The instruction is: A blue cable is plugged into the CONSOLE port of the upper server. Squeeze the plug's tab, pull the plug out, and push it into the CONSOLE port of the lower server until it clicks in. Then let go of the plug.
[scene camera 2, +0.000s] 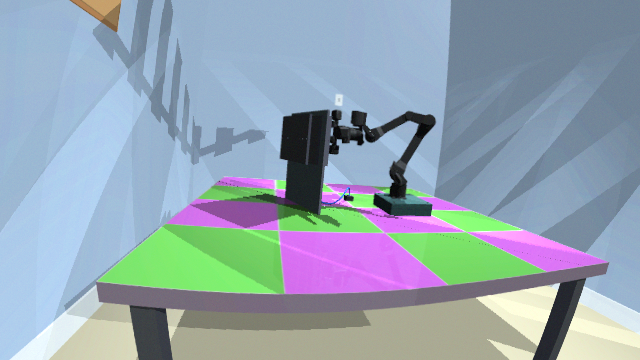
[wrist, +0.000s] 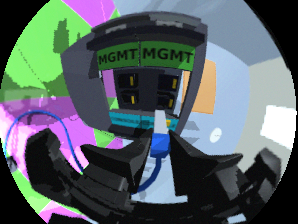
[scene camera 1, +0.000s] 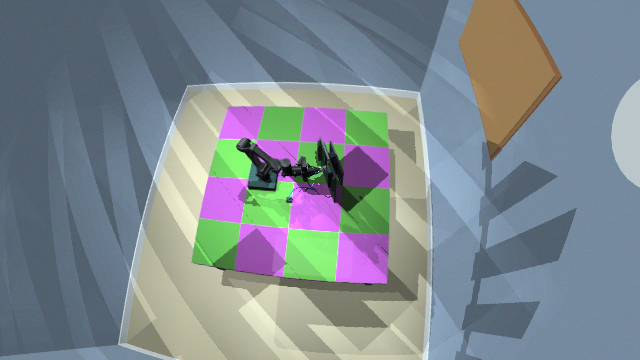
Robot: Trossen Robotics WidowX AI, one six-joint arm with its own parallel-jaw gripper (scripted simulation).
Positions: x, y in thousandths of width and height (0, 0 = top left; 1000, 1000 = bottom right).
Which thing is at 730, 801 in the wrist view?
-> My gripper.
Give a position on a dark server rack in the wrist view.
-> At 576, 185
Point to a dark server rack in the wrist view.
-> At 505, 400
